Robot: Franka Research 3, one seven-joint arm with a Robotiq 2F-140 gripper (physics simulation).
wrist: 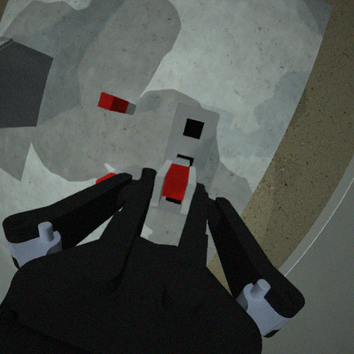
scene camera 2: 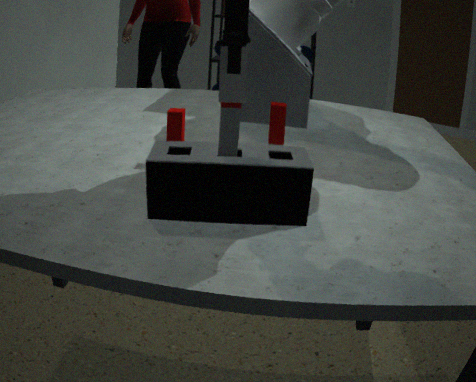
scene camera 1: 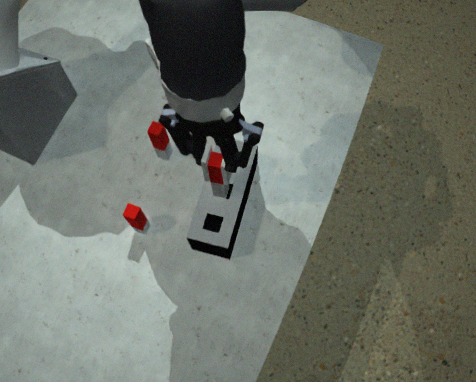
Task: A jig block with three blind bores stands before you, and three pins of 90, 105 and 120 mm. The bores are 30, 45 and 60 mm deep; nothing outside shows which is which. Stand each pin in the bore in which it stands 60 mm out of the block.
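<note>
My gripper [scene camera 1: 215, 166] [scene camera 2: 230, 89] [wrist: 178, 174] is shut on a red-topped grey pin [scene camera 1: 216, 168] [scene camera 2: 229, 131] [wrist: 176, 181], held upright at the jig block [scene camera 1: 198, 228] [scene camera 2: 227, 192] [wrist: 201, 149]. The pin's lower end is at the middle bore's mouth; a dark strip of that bore [scene camera 1: 230, 191] [scene camera 2: 240, 153] [wrist: 186, 159] shows beside it. How far it is in cannot be told. The near-end bore [scene camera 1: 213, 223] [scene camera 2: 179, 150] and far-end bore [scene camera 2: 280, 155] [wrist: 193, 128] are empty. Two other red-topped pins, one [scene camera 1: 158, 136] [scene camera 2: 277, 123] [wrist: 112, 102] and another [scene camera 1: 135, 216] [scene camera 2: 176, 125] [wrist: 106, 178], stand beside the block.
The grey robot pedestal [scene camera 1: 32, 105] [scene camera 2: 277, 85] [wrist: 22, 87] stands behind the pins on the table [scene camera 1: 90, 300] [scene camera 2: 75, 225]. The table's edge runs along the right in scene camera 1. A person [scene camera 2: 165, 30] in red stands in the background.
</note>
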